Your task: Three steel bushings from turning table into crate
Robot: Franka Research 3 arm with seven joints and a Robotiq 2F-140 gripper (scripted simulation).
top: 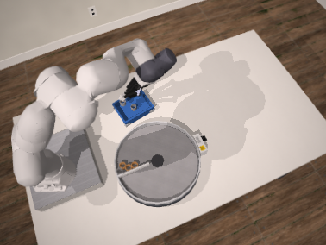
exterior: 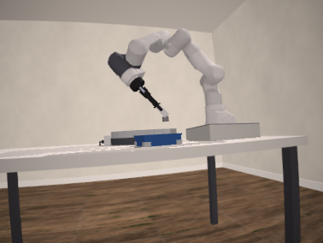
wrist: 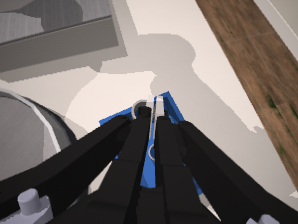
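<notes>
Right now the crate is 30 mm ahead of my hand and 140 mm below it. Round my hand: round grey turning table: 90 mm ahead, 340 mm to the right, 110 mm below.
</notes>
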